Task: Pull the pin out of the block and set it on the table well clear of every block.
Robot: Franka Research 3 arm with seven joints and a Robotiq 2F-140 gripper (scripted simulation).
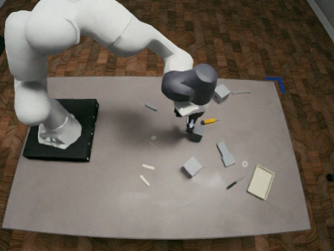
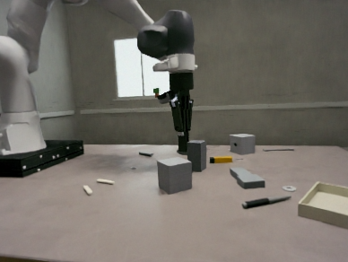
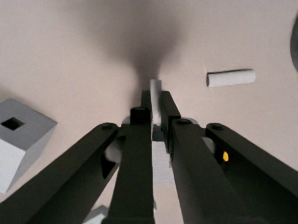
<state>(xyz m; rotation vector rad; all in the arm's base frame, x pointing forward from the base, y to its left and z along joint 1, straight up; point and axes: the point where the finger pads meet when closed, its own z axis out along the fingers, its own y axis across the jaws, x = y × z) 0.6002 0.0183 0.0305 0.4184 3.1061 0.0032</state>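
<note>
My gripper is now 4 cm short of the dark grey block, 3 cm above it and 1 cm to the left of it. Round my hand: round dish: 23 cm to the left, 8 cm below, 1 cm behind; then cream tray: 35 cm ahead, 25 cm to the right, 8 cm below.
</note>
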